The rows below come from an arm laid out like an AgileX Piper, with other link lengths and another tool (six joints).
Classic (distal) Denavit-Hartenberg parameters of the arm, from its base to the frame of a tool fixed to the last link. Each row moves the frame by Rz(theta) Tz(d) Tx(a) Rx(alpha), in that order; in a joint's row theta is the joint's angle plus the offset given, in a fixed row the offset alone. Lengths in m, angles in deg.
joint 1: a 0; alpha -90; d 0.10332; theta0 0
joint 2: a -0.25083; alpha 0; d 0; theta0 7.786
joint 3: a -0.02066; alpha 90; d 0; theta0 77.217
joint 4: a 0; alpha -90; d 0.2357; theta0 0
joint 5: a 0; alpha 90; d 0; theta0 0
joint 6: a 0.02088; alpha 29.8; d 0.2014; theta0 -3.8
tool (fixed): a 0; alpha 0; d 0.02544; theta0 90
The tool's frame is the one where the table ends.
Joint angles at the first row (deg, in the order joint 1, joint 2, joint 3, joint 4, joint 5, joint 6):
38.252 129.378 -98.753 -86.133 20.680 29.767
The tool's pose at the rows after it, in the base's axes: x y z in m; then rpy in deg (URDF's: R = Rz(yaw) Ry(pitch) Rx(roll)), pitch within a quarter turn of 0, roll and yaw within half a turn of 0:
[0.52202 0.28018 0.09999 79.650 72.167 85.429]
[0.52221 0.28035 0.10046 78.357 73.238 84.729]
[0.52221 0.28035 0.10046 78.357 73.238 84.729]
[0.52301 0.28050 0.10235 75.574 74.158 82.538]
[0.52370 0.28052 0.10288 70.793 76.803 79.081]
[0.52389 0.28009 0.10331 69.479 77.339 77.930]
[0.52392 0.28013 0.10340 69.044 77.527 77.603]
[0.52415 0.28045 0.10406 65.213 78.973 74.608]
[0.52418 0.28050 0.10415 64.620 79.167 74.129]
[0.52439 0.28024 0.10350 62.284 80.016 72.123]
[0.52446 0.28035 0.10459 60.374 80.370 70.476]
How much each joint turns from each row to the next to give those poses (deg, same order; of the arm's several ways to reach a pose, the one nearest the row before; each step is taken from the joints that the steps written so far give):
0.000 -0.001 0.001 0.001 0.456 -0.229
0.000 0.001 -0.002 0.001 0.001 -1.258
0.000 0.000 0.000 0.000 0.000 0.000
-0.001 -0.001 0.002 -1.076 0.092 -0.232
0.001 0.108 -0.003 -0.285 0.148 -2.823
0.000 -0.012 0.002 -0.002 0.141 -0.610
0.000 -0.001 0.000 0.001 0.000 -0.233
0.000 0.000 0.001 -0.002 -0.001 -1.807
0.000 0.000 -0.001 0.002 0.001 -0.248
0.000 0.103 0.002 -0.003 0.114 -0.939
0.000 -0.086 -0.001 0.000 -0.001 -0.561

